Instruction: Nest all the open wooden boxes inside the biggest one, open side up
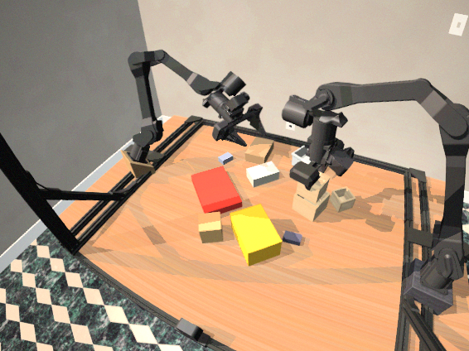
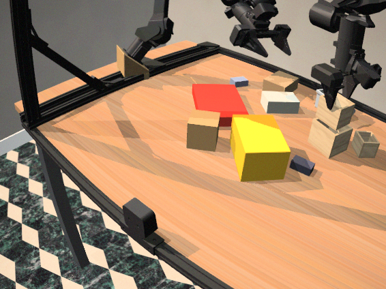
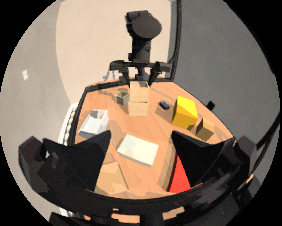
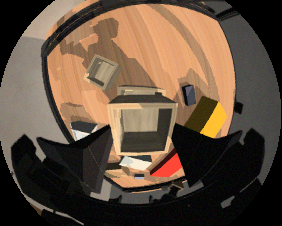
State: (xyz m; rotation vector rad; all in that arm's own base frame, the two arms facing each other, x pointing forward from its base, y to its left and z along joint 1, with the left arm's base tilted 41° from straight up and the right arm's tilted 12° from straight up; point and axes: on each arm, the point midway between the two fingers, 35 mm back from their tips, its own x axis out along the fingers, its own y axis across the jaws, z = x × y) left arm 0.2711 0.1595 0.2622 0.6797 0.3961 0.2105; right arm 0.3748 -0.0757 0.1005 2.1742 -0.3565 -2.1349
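Note:
My right gripper is now 60 mm above the middle-sized wooden box. Also, from my right hand: biggest wooden box 120 mm below; then dark block 130 mm behind, 130 mm below; then smallest wooden box 60 mm ahead, 90 mm to the right, 130 mm below.

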